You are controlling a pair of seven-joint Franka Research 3 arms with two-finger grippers.
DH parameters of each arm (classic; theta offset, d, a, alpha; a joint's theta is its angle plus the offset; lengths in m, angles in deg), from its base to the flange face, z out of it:
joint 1: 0 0.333 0 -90
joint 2: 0 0 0 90
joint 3: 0 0.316 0.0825 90
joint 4: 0 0 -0.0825 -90
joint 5: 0 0.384 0 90
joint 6: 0 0 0.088 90
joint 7: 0 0.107 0 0
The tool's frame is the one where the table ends.
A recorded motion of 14 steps. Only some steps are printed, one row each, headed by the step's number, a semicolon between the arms.
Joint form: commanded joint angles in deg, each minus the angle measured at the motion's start. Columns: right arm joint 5, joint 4, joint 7, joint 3, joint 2, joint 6, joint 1; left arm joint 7, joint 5, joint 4, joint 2, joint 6, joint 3, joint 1.
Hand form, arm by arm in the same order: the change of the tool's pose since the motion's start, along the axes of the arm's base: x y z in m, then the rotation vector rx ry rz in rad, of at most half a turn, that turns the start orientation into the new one. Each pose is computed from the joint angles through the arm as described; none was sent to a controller.
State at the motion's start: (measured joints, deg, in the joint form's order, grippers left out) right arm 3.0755 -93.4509 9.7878 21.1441 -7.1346 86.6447 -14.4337; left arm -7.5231 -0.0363 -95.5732 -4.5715 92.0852 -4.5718 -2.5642
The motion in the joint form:
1: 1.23 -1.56 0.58 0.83 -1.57 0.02 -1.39; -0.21 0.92 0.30 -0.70 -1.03 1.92 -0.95
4: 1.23 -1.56 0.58 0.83 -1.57 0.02 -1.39; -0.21 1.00 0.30 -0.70 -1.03 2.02 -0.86
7: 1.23 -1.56 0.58 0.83 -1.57 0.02 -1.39; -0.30 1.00 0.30 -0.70 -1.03 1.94 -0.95
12: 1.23 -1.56 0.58 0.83 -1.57 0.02 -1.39; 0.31 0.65 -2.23 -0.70 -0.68 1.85 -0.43
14: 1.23 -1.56 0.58 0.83 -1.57 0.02 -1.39; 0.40 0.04 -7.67 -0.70 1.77 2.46 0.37
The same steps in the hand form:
1: -0.0078 -0.0003 -0.0003 0.0093 0.0033 -0.0202; -0.0041 0.0118 0.0074 0.0138 -0.0013 0.0205
4: -0.0078 -0.0003 -0.0003 0.0093 0.0033 -0.0202; -0.0039 0.0137 0.0075 0.0151 -0.0014 0.0238
7: -0.0078 -0.0003 -0.0003 0.0093 0.0033 -0.0202; -0.0040 0.0121 0.0074 0.0152 -0.0015 0.0224
12: -0.0078 -0.0003 -0.0003 0.0093 0.0033 -0.0202; -0.0045 0.0155 -0.0129 0.0136 0.0372 0.0192
14: -0.0078 -0.0003 -0.0003 0.0093 0.0033 -0.0202; -0.0047 0.0278 -0.0543 0.0066 0.0904 0.0427

